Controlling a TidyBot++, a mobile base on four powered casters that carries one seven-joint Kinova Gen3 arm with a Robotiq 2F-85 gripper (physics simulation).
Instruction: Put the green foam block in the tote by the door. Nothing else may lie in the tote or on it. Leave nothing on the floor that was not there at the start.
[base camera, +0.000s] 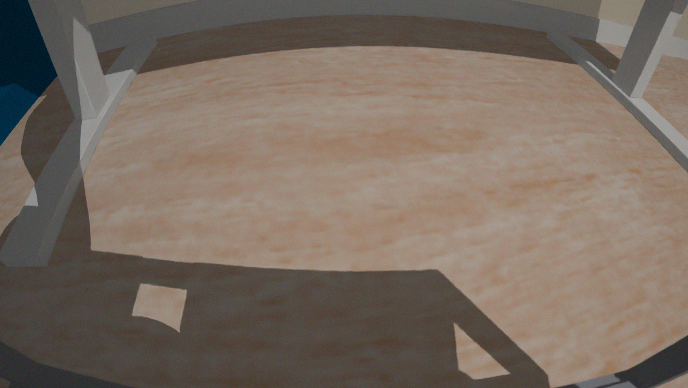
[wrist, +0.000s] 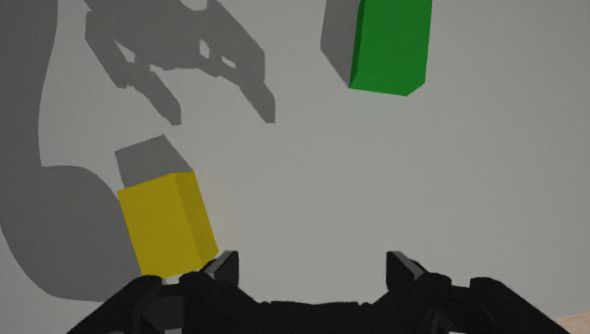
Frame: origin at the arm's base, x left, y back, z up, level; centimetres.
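Where they show: gripper, fingertip midpoint: (wrist: 311, 268).
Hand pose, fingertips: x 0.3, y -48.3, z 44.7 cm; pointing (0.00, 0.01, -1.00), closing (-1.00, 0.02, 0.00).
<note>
Each offset is from my fingertips to the centre of the thing. "pt": to the spot under its first point. Level surfaces: height alone.
The green foam block @[dx -8.1, dy -17.7, dz -10.1 cm] (wrist: 392, 45) lies on the pale table top @[dz -12.4 cm] (wrist: 480, 190) at the top of the wrist view, right of the middle, with its far end cut off by the frame edge. My gripper (wrist: 311, 268) is open, with bare table top between its fingertips. It is over the table, and the green block lies beyond the fingertips, a little toward the right finger. A blue object (base camera: 17, 107) shows in part at the left edge of the base camera view; I cannot tell whether it is the tote.
A yellow block @[dx +13.8, dy -0.5, dz -10.1 cm] (wrist: 160, 225) lies on the table by the left fingertip. The table's left leg @[pt dx +46.0, dy -11.6, dz -68.2 cm] (base camera: 65, 55) and right leg @[pt dx -73.5, dy -30.6, dz -68.2 cm] (base camera: 647, 47) stand ahead of the base on long feet. A wall (base camera: 350, 6) runs behind them. Wooden floor @[dz -84.4 cm] (base camera: 350, 165) lies between the legs.
</note>
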